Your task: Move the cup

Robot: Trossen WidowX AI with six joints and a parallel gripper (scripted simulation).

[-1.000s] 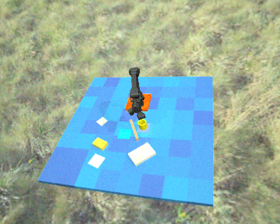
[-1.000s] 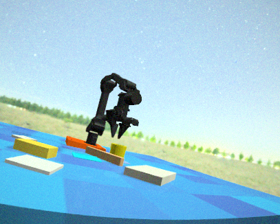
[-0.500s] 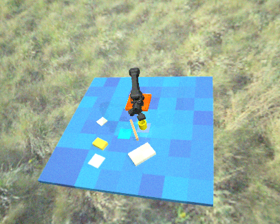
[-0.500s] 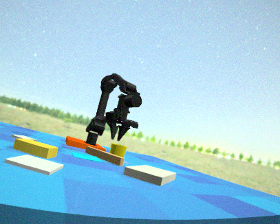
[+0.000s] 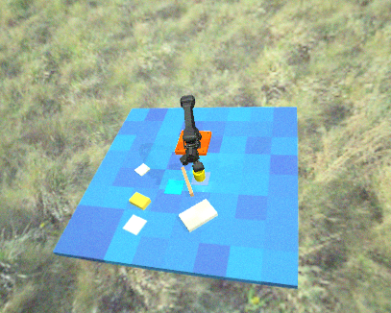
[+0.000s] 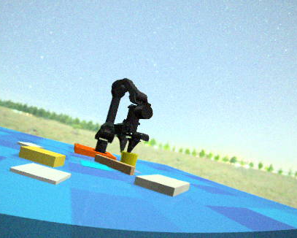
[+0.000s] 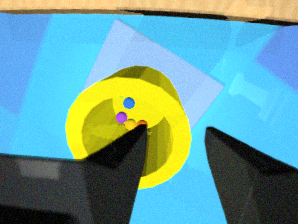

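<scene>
My gripper tip is 30 mm above the yellow cup, 20 mm short of it and 10 mm to the right of it. From my gripper tip the other things lie so: cream slab: 300 mm ahead, 50 mm below; wooden bar: 70 mm to the right, 60 mm below, 50 mm ahead; cyan pad: 150 mm to the right, 70 mm below, 70 mm ahead.
</scene>
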